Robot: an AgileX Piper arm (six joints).
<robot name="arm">
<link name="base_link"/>
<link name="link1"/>
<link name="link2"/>
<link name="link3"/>
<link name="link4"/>
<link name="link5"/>
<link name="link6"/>
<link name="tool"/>
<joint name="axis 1" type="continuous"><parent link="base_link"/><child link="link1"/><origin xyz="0 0 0.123" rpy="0 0 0"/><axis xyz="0 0 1"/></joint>
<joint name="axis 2" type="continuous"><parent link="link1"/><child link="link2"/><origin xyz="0 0 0" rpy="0 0 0"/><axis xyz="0 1 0"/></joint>
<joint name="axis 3" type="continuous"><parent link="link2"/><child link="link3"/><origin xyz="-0.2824 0 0.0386" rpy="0 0 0"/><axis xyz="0 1 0"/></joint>
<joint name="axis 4" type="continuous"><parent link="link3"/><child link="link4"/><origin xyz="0.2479 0 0.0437" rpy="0 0 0"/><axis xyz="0.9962 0 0.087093"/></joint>
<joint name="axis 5" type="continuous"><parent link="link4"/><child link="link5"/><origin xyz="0 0 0" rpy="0 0 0"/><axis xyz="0 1 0"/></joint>
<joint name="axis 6" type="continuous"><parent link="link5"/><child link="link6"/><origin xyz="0.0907 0 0.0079" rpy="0 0 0"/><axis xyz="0.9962 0 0.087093"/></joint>
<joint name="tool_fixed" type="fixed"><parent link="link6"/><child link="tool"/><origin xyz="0 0 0" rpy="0 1.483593 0"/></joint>
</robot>
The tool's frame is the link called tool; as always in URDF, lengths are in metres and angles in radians. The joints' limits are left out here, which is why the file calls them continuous.
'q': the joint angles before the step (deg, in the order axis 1, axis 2, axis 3, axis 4, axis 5, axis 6). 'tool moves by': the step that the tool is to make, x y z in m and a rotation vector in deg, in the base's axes. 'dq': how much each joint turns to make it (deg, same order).
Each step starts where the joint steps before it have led.
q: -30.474, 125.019, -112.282, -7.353, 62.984, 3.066
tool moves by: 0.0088, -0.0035, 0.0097, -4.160, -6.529, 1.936
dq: 0.081, -0.626, 0.012, 0.003, -7.295, -1.018
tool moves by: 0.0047, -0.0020, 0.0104, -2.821, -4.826, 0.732
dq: 0.008, -0.752, -0.036, -0.003, -4.854, -0.125
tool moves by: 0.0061, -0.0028, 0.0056, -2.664, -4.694, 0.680
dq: -0.007, -0.095, 0.025, 0.005, -5.371, -0.006
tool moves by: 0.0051, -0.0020, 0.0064, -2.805, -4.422, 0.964
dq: 0.009, -0.257, 0.237, -0.011, -5.290, -0.374
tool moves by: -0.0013, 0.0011, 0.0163, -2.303, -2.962, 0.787
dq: -0.008, -1.568, -0.021, 0.012, -2.209, -0.739
